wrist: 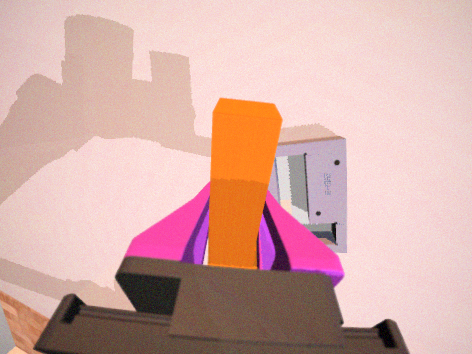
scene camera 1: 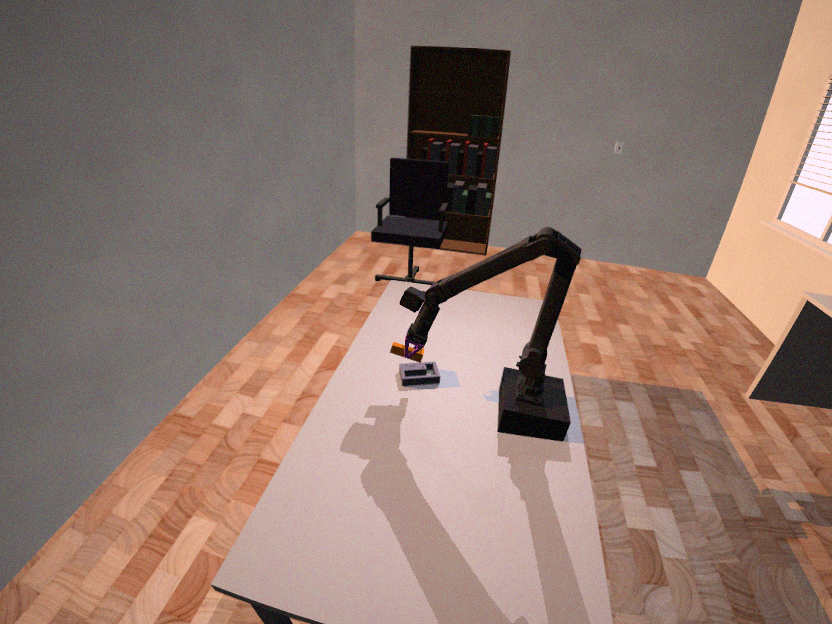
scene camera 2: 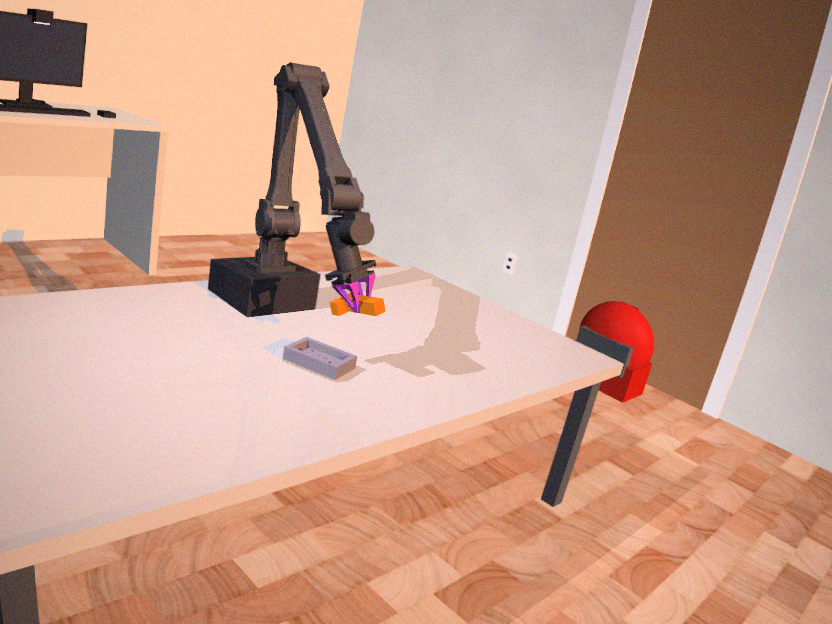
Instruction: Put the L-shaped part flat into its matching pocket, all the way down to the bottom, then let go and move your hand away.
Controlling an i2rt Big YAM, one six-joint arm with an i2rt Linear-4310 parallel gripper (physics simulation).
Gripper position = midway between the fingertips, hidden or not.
Note:
My gripper [scene camera 2: 361, 310] carries an orange L-shaped part [scene camera 2: 374, 306]; nothing else touches it. Also in view: a grey pocket block [scene camera 2: 311, 355].
The orange L-shaped part also shows in the wrist view [wrist: 245, 134]. My gripper shows as well in the wrist view [wrist: 236, 188]. The grey pocket block also shows in the wrist view [wrist: 308, 179] and in scene camera 1 [scene camera 1: 424, 373].

